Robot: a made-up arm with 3 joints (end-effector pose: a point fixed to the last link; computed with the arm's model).
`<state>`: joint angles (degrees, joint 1 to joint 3).
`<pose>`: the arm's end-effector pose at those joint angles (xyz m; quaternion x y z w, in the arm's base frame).
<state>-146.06 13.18 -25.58</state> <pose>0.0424 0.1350 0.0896 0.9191 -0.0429 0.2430 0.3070</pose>
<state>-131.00 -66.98 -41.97</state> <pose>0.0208 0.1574 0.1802 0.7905 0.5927 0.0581 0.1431</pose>
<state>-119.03 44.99 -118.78</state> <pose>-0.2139 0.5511 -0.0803 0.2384 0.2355 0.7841 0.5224</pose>
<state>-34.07 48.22 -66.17</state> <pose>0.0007 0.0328 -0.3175 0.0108 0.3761 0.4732 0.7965</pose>
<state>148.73 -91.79 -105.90</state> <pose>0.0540 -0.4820 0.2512 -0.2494 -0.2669 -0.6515 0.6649</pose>
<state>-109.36 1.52 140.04</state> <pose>-0.6377 -0.0073 -0.0585 0.2860 -0.5470 -0.7641 0.1874</pose>
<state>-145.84 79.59 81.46</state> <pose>0.0216 0.2687 -0.4524 -0.6792 0.6109 0.3368 0.2282</pose>
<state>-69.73 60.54 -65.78</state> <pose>0.0305 0.2365 -0.2390 0.1900 0.1428 0.6154 0.7515</pose>
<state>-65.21 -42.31 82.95</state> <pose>-0.2905 -0.1401 0.3784 0.1752 -0.3746 -0.5606 0.7174</pose>
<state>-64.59 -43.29 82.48</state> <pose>-0.2834 -0.1353 0.3840 0.1679 -0.3698 -0.5618 0.7207</pose>
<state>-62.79 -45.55 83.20</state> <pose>-0.2745 -0.1162 0.4027 0.1398 -0.3717 -0.5660 0.7224</pose>
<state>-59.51 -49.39 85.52</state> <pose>-0.2618 -0.0762 0.4354 0.0848 -0.3833 -0.5724 0.7199</pose>
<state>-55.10 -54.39 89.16</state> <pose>-0.2428 -0.0152 0.4732 0.0086 -0.4030 -0.5774 0.7101</pose>
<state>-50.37 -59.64 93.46</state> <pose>-0.2182 0.0577 0.5041 -0.0746 -0.4266 -0.5773 0.6922</pose>
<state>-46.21 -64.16 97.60</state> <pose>-0.1927 0.1273 0.5215 -0.1485 -0.4491 -0.5719 0.6702</pose>
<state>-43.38 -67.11 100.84</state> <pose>-0.1743 0.1780 0.5275 -0.1996 -0.4667 -0.5646 0.6508</pose>
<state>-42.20 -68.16 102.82</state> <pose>-0.1687 0.2023 0.5283 -0.2226 -0.4782 -0.5591 0.6397</pose>
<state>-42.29 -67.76 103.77</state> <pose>-0.1742 0.2057 0.5281 -0.2242 -0.4851 -0.5565 0.6361</pose>
